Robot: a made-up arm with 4 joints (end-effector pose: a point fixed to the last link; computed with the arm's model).
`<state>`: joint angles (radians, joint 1 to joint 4).
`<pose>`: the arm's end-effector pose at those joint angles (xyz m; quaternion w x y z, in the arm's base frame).
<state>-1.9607 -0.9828 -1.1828 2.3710</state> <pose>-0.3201 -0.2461 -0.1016 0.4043 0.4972 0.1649 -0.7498</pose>
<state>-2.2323 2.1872 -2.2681 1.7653</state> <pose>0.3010 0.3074 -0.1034 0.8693 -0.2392 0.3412 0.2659</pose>
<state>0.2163 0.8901 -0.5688 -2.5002</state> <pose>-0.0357 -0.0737 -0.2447 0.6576 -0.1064 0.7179 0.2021</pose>
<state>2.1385 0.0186 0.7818 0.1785</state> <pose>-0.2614 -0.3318 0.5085 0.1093 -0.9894 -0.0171 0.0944</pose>
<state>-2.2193 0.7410 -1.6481 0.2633</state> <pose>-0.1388 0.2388 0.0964 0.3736 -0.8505 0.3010 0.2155</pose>
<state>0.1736 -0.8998 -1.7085 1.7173</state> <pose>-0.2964 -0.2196 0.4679 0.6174 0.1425 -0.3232 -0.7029</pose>
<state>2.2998 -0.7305 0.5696 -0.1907</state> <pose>-0.5761 -0.0457 0.3170 0.1041 -0.8953 0.2427 -0.3587</pose>
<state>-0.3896 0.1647 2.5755 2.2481</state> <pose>-0.2932 -0.2448 -0.4072 0.1915 -0.4562 -0.4165 0.7627</pose>
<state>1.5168 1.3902 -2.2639 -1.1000</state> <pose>-0.0053 -0.2459 0.4186 0.5044 -0.0789 0.5453 0.6649</pose>
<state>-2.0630 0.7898 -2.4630 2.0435</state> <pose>-0.1233 0.4542 -0.0822 0.6291 -0.4360 -0.3058 0.5663</pose>
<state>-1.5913 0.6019 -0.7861 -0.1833</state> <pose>-0.0957 0.2595 0.1549 0.3796 0.8931 -0.2390 -0.0345</pose>
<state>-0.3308 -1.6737 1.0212 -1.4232</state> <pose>-0.5880 -0.3789 0.5313 0.0991 -0.4750 0.8503 0.2038</pose>
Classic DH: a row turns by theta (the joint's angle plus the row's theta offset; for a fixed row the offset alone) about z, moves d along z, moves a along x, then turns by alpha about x. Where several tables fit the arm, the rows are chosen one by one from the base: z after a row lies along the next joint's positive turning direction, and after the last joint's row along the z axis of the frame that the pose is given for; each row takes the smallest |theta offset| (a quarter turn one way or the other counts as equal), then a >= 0, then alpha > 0; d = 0 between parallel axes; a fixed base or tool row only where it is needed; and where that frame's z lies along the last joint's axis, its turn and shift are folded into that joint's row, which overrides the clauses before.
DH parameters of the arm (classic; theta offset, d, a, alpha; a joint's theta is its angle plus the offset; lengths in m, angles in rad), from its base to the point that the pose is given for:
base (fixed): -1.5708 0.151 0 1.5708
joint 1: 1.5708 0.0152 0.0874 1.5708
joint 2: 0 0.2375 -0.3366 -1.5708
joint 3: 0 0.3278 -0.0697 1.5708
joint 4: -1.5708 -0.2349 0.0693 -1.5708
tool (fixed): 0 -0.017 0 0

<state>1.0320 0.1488 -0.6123 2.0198</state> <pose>-0.3241 -0.1629 0.1065 0.4760 -0.0644 -0.8528 0.2049</pose>
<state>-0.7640 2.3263 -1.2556 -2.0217</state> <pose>0.3513 0.0221 0.0612 0.8665 -0.0110 -0.2943 0.4031</pose>
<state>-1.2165 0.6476 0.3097 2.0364</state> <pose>-0.0430 0.4131 -0.0166 0.2516 0.0308 -0.8461 -0.4689</pose>
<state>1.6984 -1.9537 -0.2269 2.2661</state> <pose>-0.1493 0.5252 0.0910 0.6047 -0.7752 -0.1750 0.0519</pose>
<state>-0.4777 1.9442 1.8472 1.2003</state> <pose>0.6104 -0.2887 0.0290 0.1750 -0.7223 -0.5172 -0.4244</pose>
